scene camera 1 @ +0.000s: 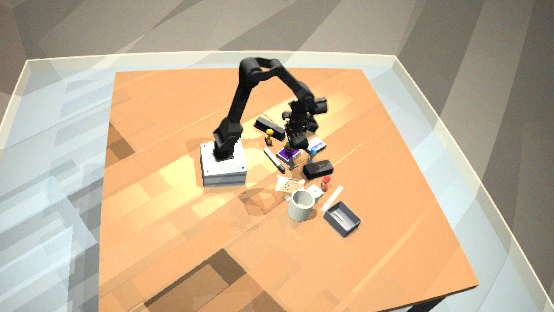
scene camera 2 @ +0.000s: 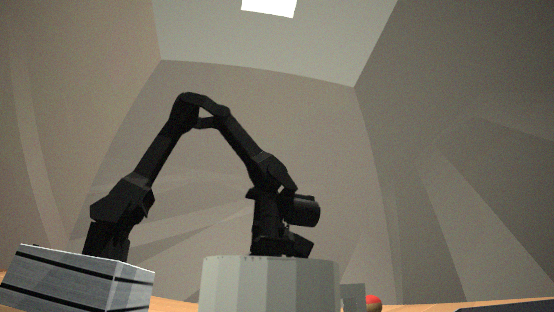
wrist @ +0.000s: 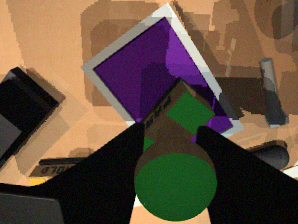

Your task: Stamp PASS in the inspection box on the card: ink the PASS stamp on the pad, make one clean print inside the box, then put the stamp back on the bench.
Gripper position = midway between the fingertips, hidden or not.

In view: my gripper (scene camera 1: 290, 144), a green-knobbed stamp (wrist: 173, 172) and a yellow-knobbed stamp (wrist: 46, 169).
My gripper shows as well in the wrist view (wrist: 170, 133).
